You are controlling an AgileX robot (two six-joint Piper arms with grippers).
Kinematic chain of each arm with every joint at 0, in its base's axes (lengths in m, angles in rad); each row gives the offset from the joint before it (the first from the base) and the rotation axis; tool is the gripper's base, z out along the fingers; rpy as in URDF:
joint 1: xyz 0 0 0.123 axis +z
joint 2: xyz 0 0 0 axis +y
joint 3: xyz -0.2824 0 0.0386 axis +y
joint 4: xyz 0.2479 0 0.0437 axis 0.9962 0 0.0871
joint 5: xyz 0 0 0 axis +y
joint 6: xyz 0.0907 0 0.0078 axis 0.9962 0 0.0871
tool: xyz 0 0 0 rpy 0 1.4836 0
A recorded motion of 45 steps. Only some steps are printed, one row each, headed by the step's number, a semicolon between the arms.
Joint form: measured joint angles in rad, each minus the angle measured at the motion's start. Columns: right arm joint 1, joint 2, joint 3, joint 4, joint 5, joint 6; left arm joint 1, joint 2, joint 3, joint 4, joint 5, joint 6.
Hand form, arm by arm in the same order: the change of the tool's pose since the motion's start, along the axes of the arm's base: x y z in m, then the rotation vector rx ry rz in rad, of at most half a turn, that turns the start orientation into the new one. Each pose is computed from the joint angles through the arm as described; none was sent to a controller.
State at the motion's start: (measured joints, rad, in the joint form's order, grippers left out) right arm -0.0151 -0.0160 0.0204 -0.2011 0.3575 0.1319; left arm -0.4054 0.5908 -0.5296 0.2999 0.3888 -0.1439
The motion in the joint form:
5: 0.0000 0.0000 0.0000 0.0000 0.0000 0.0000; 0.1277 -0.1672 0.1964 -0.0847 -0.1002 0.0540
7: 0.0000 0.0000 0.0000 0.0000 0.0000 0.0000; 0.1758 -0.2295 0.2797 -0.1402 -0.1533 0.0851
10: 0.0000 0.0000 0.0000 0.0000 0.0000 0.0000; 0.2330 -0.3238 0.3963 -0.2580 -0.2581 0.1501
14: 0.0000 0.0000 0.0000 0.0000 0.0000 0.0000; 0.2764 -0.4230 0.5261 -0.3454 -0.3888 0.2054
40: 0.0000 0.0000 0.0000 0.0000 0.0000 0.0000; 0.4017 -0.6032 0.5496 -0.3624 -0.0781 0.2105
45: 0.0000 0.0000 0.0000 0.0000 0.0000 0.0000; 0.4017 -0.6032 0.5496 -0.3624 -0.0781 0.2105
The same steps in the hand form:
5: 0.0000 0.0000 0.0000 0.0000 0.0000 0.0000; -0.0220 0.0177 -0.0402 -0.0524 -0.0484 0.0844
7: 0.0000 0.0000 0.0000 0.0000 0.0000 0.0000; -0.0291 0.0219 -0.0584 -0.0849 -0.0701 0.1152
10: 0.0000 0.0000 0.0000 0.0000 0.0000 0.0000; -0.0384 0.0257 -0.0811 -0.1570 -0.1358 0.1515
14: 0.0000 0.0000 0.0000 0.0000 0.0000 0.0000; -0.0463 0.0297 -0.1063 -0.2082 -0.2295 0.1893
40: 0.0000 0.0000 0.0000 0.0000 0.0000 0.0000; -0.0623 0.0368 -0.1309 -0.1820 -0.0874 0.3109
45: 0.0000 0.0000 0.0000 0.0000 0.0000 0.0000; -0.0623 0.0368 -0.1309 -0.1820 -0.0874 0.3109

